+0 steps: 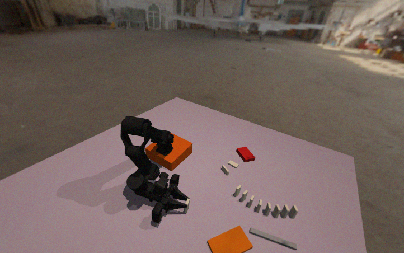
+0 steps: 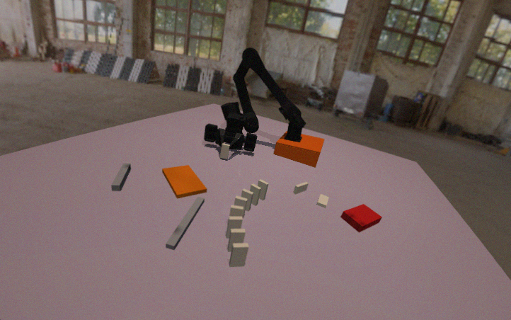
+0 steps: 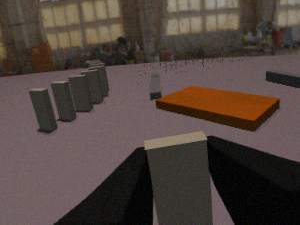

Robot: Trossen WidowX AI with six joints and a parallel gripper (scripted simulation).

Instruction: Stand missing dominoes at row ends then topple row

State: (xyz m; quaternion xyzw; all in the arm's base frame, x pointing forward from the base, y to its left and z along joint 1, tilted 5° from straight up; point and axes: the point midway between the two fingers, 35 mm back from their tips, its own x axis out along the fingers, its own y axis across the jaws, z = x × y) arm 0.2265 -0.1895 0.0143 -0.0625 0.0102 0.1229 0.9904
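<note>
My gripper tip is 180 mm short of the orange flat plate, 30 mm to the left of it and 40 mm above it. Also, from my gripper tip: short grey bar (260 mm ahead, 160 mm to the right, 40 mm below); then red block (80 mm ahead, 440 mm to the left, 40 mm below).
</note>
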